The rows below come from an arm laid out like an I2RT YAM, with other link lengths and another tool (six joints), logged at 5 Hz.
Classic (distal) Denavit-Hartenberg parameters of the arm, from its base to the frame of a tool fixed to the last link. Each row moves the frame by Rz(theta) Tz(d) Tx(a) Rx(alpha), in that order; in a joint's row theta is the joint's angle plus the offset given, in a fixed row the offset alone. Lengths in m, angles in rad.
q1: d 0.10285; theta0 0; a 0.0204; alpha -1.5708
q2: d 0; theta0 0; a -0.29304; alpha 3.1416
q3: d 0; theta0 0.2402; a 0.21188; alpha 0
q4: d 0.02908; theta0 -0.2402; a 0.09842; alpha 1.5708
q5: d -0.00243; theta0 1.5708; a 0; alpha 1.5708
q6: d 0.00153; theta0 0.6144; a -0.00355; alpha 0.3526
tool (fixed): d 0.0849; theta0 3.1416; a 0; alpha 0
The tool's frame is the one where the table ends.
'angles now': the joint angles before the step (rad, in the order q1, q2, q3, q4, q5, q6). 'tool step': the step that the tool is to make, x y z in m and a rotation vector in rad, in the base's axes. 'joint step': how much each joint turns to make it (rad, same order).
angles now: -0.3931 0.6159 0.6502 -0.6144 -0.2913 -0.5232
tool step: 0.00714 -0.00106 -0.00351 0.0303 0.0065 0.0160
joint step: 0.0000 0.0344 -0.0129 0.0336 -0.0274 0.0130
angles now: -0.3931 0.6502 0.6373 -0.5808 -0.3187 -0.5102
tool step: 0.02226 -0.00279 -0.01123 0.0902 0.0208 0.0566
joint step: 0.0000 0.1149 -0.0344 0.1064 -0.0897 0.0309
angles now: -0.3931 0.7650 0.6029 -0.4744 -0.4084 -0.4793
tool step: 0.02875 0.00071 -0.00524 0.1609 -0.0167 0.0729
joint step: 0.0236 0.1339 -0.0275 0.1664 -0.1320 0.1079
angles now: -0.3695 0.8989 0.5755 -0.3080 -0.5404 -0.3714
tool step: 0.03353 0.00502 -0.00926 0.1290 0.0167 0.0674
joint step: 0.0599 0.1564 -0.0119 0.1677 -0.0747 0.1064
